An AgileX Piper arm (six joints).
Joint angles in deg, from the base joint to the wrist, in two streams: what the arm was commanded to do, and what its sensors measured. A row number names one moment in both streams.
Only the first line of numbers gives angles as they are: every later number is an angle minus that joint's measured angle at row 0.
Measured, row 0: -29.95 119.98 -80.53 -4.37 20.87 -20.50
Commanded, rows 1 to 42: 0.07 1.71 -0.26 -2.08 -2.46 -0.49; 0.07 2.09 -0.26 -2.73 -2.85 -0.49; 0.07 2.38 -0.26 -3.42 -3.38 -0.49; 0.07 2.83 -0.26 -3.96 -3.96 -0.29; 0.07 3.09 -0.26 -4.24 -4.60 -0.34; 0.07 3.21 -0.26 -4.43 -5.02 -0.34; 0.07 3.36 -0.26 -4.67 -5.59 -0.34; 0.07 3.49 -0.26 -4.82 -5.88 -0.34; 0.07 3.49 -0.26 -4.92 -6.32 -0.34; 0.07 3.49 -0.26 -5.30 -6.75 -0.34; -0.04 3.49 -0.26 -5.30 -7.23 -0.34; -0.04 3.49 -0.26 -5.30 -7.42 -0.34; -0.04 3.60 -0.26 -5.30 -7.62 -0.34; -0.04 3.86 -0.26 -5.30 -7.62 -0.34; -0.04 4.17 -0.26 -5.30 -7.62 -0.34; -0.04 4.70 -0.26 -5.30 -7.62 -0.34; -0.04 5.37 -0.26 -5.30 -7.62 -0.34; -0.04 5.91 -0.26 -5.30 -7.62 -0.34; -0.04 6.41 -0.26 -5.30 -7.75 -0.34; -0.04 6.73 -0.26 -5.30 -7.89 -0.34; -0.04 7.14 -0.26 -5.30 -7.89 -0.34; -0.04 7.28 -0.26 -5.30 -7.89 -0.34; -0.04 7.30 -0.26 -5.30 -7.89 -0.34; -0.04 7.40 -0.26 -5.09 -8.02 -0.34; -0.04 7.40 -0.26 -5.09 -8.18 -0.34; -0.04 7.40 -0.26 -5.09 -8.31 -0.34; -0.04 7.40 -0.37 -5.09 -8.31 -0.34; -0.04 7.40 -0.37 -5.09 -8.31 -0.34; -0.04 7.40 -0.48 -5.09 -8.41 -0.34; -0.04 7.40 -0.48 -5.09 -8.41 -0.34; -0.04 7.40 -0.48 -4.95 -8.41 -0.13; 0.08 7.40 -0.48 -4.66 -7.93 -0.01; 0.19 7.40 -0.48 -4.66 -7.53 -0.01; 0.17 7.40 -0.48 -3.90 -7.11 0.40; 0.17 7.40 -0.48 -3.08 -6.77 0.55; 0.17 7.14 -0.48 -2.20 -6.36 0.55; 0.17 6.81 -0.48 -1.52 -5.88 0.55; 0.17 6.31 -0.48 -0.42 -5.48 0.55; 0.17 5.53 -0.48 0.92 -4.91 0.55; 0.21 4.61 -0.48 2.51 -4.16 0.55; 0.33 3.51 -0.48 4.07 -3.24 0.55; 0.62 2.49 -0.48 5.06 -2.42 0.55
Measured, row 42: 0.00 6.04 -0.41 0.41 -5.63 0.19
